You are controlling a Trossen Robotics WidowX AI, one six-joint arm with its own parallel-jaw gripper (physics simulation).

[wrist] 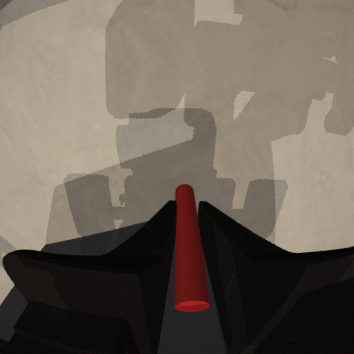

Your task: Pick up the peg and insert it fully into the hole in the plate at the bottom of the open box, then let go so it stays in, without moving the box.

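Frame: origin at the arm's base, x back, y right, z up, level; metres.
Where they show: gripper, between the fingertips: (pixel 186 207).
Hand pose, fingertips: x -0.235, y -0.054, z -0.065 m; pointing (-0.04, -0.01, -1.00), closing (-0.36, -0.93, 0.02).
Things, the pixels of their top centre, and the offset from my fingertips. "spot": a spot on its surface instead.
- red peg, centre of its top: (pixel 196 302) dx -0.009, dy +0.004, dz +0.052 m
- box, a spot on its surface: (pixel 95 244) spot: dx -0.019, dy +0.083, dz -0.013 m
- darker grey patch, a spot on its surface: (pixel 20 7) spot: dx +0.171, dy +0.066, dz -0.029 m
The red peg (pixel 191 250) is held between the two black fingers of my gripper (pixel 186 207), which is shut on it. The peg runs lengthwise between the fingers; its far end shows just past the fingertips and its flat near end faces the camera. A dark grey surface, seemingly part of the box (pixel 95 244), shows behind the left finger, and a grey stretch also shows between the fingers below the peg. Most of it is hidden by the gripper. The plate and its hole do not show in this view.
A pale beige, mottled surface (pixel 50 125) spreads ahead of the fingertips, crossed by overlapping shadows of the arm and gripper. A darker grey patch (pixel 20 7) shows at the top left corner; what it belongs to is unclear.
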